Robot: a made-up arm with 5 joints. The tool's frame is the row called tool. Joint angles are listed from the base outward.
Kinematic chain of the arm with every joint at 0, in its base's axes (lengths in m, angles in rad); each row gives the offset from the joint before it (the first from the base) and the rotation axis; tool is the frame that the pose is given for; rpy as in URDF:
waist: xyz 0.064 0 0.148 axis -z
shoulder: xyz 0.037 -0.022 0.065 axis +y
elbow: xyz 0.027 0 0.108 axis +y
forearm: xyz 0.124 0 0.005 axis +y
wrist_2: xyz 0.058 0.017 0 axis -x
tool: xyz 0 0 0 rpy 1.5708 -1.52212 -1.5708
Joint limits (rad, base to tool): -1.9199..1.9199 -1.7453..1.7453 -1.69..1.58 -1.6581..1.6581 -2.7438..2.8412
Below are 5 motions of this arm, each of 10 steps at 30 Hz.
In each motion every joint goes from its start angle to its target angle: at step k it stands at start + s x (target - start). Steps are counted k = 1, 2, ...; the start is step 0. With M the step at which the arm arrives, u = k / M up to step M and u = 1 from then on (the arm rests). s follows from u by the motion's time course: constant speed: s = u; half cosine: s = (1 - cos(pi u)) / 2; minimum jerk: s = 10 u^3 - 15 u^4 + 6 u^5.
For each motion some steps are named. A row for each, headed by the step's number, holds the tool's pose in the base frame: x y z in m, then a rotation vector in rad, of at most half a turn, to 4 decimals.
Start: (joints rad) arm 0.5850 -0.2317 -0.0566 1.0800 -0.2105
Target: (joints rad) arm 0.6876 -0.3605 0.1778 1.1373 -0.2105
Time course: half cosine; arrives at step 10
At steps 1, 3, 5, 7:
1: 0.2246 -0.1130 0.3226 -0.1304 -0.7870 -0.8029
3: 0.2199 -0.1142 0.3192 -0.1326 -0.7568 -0.8239
5: 0.2122 -0.1157 0.3135 -0.1351 -0.7079 -0.8579
7: 0.2044 -0.1168 0.3078 -0.1361 -0.6590 -0.8919

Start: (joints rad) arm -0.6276 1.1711 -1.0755 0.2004 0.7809
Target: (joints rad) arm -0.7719 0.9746 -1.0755 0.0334 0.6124
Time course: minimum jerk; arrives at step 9
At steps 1, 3, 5, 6, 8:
1: 0.3308 0.1881 0.2071 -0.0692 -1.3683 1.1579
3: 0.3257 0.1959 0.2203 -0.0282 -1.4446 1.1301
5: 0.3134 0.2098 0.2464 0.0669 -1.5909 1.0712
6: 0.3067 0.2155 0.2588 0.1183 -1.6576 1.0415
8: 0.2989 0.2209 0.2719 0.1772 -1.7261 1.0088

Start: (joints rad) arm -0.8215 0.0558 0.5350 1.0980 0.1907
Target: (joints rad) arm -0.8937 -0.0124 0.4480 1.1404 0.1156
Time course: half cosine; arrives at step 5
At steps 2, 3, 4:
2: 0.1817 0.1255 0.2031 -0.0293 0.0767 0.9620
3: 0.1805 0.1300 0.2089 -0.0174 0.0425 0.9615
4: 0.1792 0.1334 0.2137 -0.0066 0.0153 0.9609

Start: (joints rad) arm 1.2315 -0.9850 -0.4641 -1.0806 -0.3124
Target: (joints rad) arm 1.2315 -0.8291 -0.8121 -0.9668 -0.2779
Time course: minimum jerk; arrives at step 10
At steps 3, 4, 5, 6, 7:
3: 0.0334 0.0715 0.4537 0.9822 2.0970 -0.8716
4: 0.0328 0.0735 0.4550 0.9824 2.0830 -0.8773
5: 0.0320 0.0757 0.4563 0.9825 2.0663 -0.8838
6: 0.0312 0.0778 0.4574 0.9825 2.0497 -0.8902
7: 0.0306 0.0796 0.4581 0.9824 2.0356 -0.8955

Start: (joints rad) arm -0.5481 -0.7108 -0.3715 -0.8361 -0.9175
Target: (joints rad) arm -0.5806 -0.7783 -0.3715 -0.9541 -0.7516
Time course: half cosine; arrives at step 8
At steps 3, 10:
3: 0.0781 0.0029 0.4776 -1.8415 2.0308 -0.0999
10: 0.0643 -0.0058 0.4740 -1.6626 2.0127 -0.0781

